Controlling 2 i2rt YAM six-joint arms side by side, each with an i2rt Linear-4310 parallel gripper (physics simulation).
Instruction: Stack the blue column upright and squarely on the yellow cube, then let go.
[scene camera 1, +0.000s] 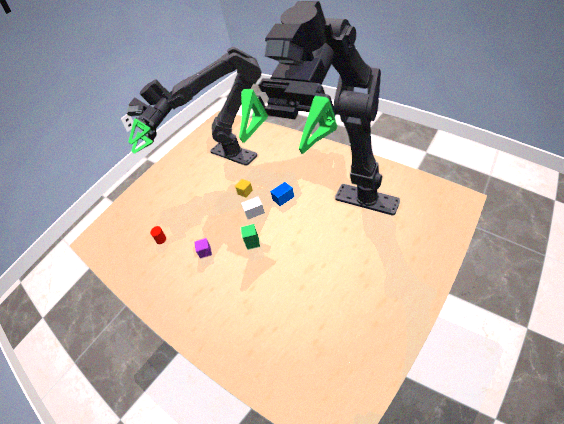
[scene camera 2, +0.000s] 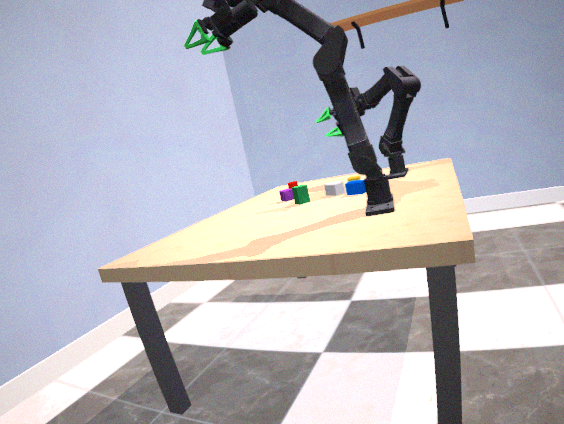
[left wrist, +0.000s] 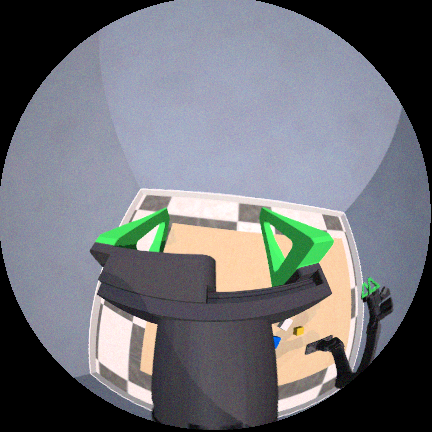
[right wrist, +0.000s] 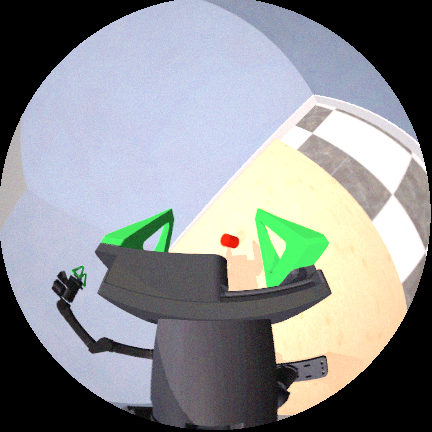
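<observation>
The blue column (scene camera 1: 282, 194) (scene camera 2: 355, 187) (left wrist: 277, 342) lies on its side on the table; the left wrist's own body partly hides it in the left wrist view. The yellow cube (scene camera 1: 244, 188) (scene camera 2: 354, 178) (left wrist: 298, 331) sits on the table, apart from the column, to its left in scene camera 1. Its top is bare. My left gripper (scene camera 1: 272, 145) (scene camera 2: 195, 50) (left wrist: 213, 212) is open and empty, high above the table. My right gripper (scene camera 1: 133, 145) (scene camera 2: 322, 128) (right wrist: 214, 213) is open and empty, raised well away from both. Neither object shows in the right wrist view.
A white block (scene camera 1: 253, 208) (scene camera 2: 334, 189) (left wrist: 285, 324) stands close to the yellow cube and blue column. A green block (scene camera 1: 250, 237) (scene camera 2: 301, 194), a purple cube (scene camera 1: 203, 248) (scene camera 2: 286, 194) and a red cylinder (scene camera 1: 158, 235) (scene camera 2: 293, 184) (right wrist: 229, 241) are farther from the arm bases.
</observation>
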